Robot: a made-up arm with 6 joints. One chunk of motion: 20 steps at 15 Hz.
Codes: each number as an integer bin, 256 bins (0 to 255) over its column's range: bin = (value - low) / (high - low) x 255, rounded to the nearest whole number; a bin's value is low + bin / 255 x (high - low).
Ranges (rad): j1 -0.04..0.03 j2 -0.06..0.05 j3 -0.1..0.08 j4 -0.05..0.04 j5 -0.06..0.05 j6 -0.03..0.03
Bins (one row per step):
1: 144 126 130 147 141 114
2: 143 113 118 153 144 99
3: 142 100 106 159 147 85
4: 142 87 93 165 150 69
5: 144 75 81 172 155 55
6: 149 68 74 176 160 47
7: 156 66 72 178 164 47
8: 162 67 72 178 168 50
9: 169 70 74 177 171 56
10: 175 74 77 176 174 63
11: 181 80 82 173 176 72
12: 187 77 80 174 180 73
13: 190 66 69 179 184 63
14: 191 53 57 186 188 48
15: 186 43 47 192 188 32
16: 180 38 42 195 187 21
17: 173 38 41 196 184 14
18: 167 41 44 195 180 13
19: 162 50 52 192 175 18
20: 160 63 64 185 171 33
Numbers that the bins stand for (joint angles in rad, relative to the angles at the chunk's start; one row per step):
1: -0.0005 -0.0056 -0.0082 0.0019 0.0008 -0.0032
2: -0.0007 -0.0113 -0.0167 0.0040 0.0021 -0.0067
3: -0.0010 -0.0169 -0.0252 0.0061 0.0034 -0.0100
4: -0.0010 -0.0225 -0.0344 0.0082 0.0047 -0.0138
5: -0.0005 -0.0276 -0.0428 0.0107 0.0069 -0.0171
6: 0.0009 -0.0307 -0.0478 0.0121 0.0090 -0.0189
7: 0.0028 -0.0315 -0.0492 0.0128 0.0107 -0.0189
8: 0.0045 -0.0311 -0.0492 0.0128 0.0125 -0.0182
9: 0.0064 -0.0298 -0.0478 0.0125 0.0138 -0.0168
10: 0.0080 -0.0281 -0.0456 0.0121 0.0151 -0.0152
11: 0.0097 -0.0255 -0.0421 0.0111 0.0159 -0.0131
12: 0.0113 -0.0268 -0.0435 0.0114 0.0176 -0.0128
13: 0.0122 -0.0315 -0.0513 0.0132 0.0194 -0.0152
14: 0.0124 -0.0371 -0.0598 0.0156 0.0211 -0.0187
15: 0.0111 -0.0415 -0.0668 0.0178 0.0211 -0.0225
16: 0.0094 -0.0436 -0.0704 0.0188 0.0207 -0.0251
17: 0.0075 -0.0436 -0.0711 0.0192 0.0194 -0.0267
18: 0.0058 -0.0423 -0.0689 0.0188 0.0176 -0.0269
19: 0.0045 -0.0384 -0.0633 0.0178 0.0155 -0.0258
20: 0.0039 -0.0328 -0.0548 0.0153 0.0138 -0.0222

